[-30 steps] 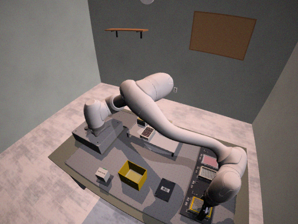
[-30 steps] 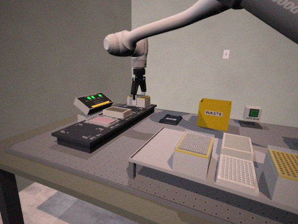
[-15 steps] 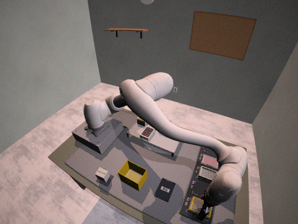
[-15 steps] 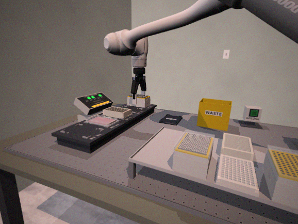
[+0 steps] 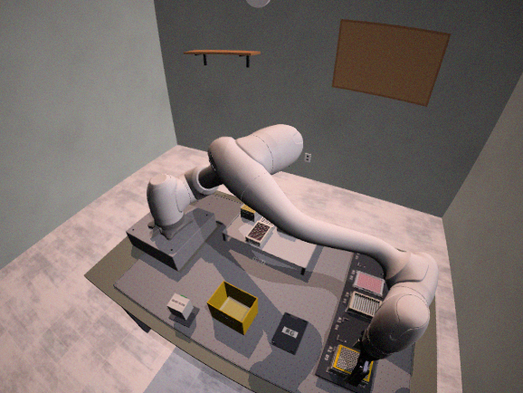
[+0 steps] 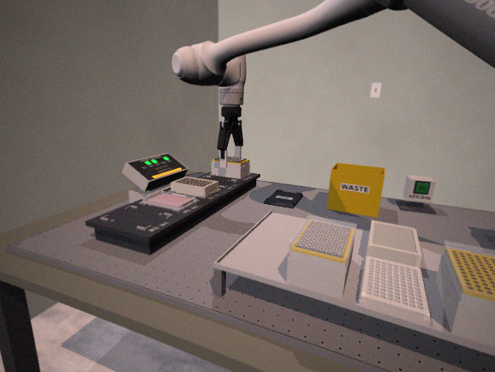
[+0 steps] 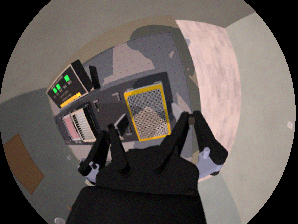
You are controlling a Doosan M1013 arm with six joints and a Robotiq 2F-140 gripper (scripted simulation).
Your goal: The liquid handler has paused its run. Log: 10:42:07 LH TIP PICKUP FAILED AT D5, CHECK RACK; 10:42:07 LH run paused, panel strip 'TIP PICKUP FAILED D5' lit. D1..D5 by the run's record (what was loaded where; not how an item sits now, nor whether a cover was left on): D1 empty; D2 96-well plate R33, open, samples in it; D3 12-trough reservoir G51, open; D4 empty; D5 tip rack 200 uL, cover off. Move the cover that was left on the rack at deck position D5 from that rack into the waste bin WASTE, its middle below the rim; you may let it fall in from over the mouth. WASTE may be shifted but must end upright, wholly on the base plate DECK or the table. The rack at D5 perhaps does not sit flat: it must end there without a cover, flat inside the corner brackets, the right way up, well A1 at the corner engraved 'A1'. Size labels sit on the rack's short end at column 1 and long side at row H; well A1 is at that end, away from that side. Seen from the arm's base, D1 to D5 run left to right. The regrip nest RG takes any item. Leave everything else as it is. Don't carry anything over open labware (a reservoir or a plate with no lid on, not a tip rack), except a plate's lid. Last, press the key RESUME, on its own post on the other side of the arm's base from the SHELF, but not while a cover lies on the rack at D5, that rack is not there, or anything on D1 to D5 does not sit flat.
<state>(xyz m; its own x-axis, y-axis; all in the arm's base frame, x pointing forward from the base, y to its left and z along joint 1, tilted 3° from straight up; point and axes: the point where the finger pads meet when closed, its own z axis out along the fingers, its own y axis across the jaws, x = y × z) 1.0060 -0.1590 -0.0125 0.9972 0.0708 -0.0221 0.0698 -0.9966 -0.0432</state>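
Now: the tip rack 2 cm below my hand, 1 cm to the right of it and 1 cm behind it. Also, from my hand: pink plate 37 cm to the left, 6 cm below, 3 cm behind; then regrip nest 24 cm behind, 11 cm below, 3 cm to the left; then reservoir 25 cm to the left, 5 cm below, 2 cm behind.
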